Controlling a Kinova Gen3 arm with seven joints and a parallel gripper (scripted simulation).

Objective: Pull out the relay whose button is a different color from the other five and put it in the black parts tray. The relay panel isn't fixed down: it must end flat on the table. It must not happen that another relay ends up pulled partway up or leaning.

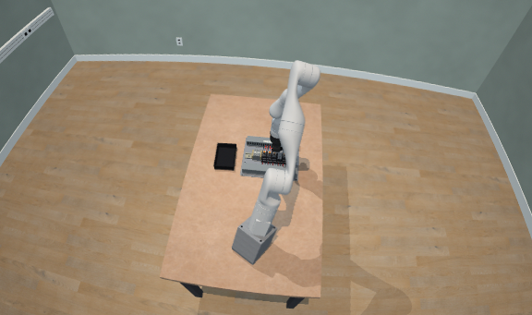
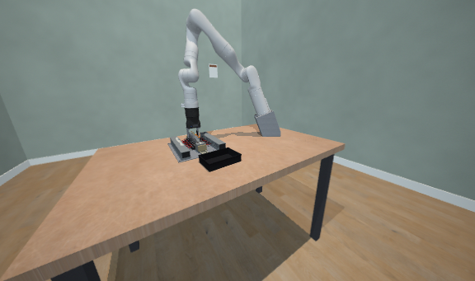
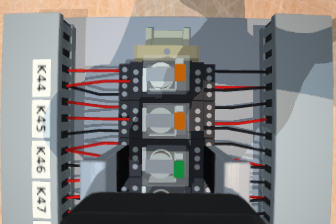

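My gripper is now 50 mm to the right of the relay panel and 40 mm above it. The rest, counted from my hand: black parts tray (10 mm behind, 310 mm to the left, 50 mm below).
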